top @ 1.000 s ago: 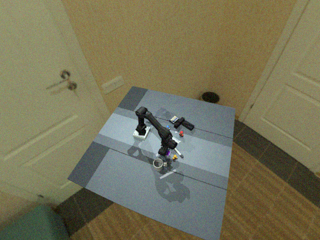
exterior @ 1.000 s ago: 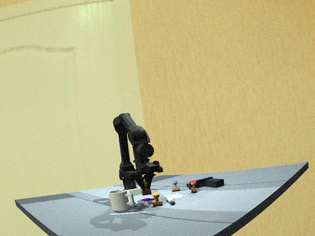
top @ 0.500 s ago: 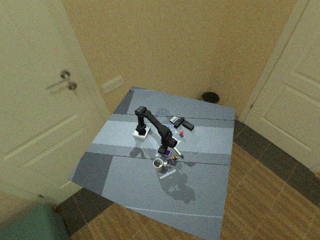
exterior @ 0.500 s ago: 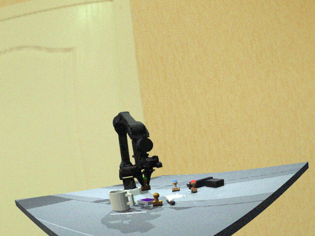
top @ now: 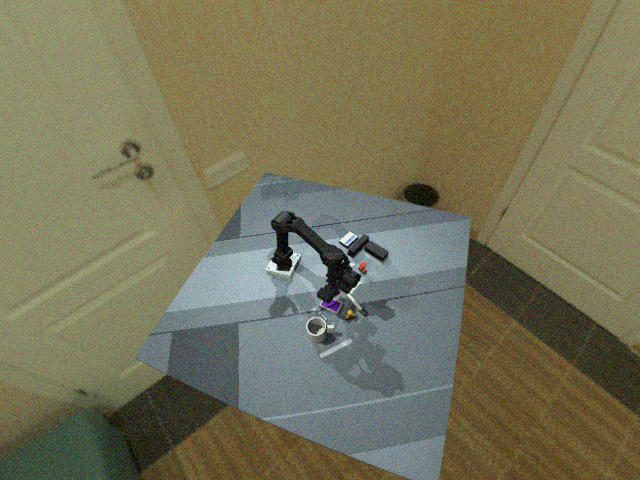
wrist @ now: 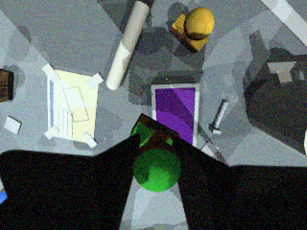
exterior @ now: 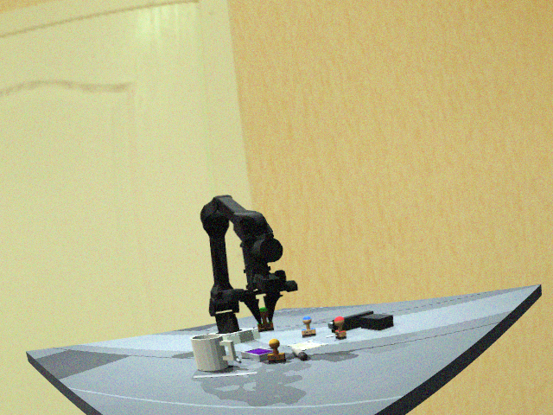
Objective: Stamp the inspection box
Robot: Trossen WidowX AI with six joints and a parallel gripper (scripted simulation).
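My gripper tip is now 110 mm to the right of the white card, 90 mm above it and 40 mm short of it. Round my gripper tip: yellow-knobbed stamp (70 mm to the right, 70 mm below, 70 mm ahead); green-knobbed stamp (right at my gripper tip); purple ink pad (90 mm below, 20 mm to the right, 20 mm behind).
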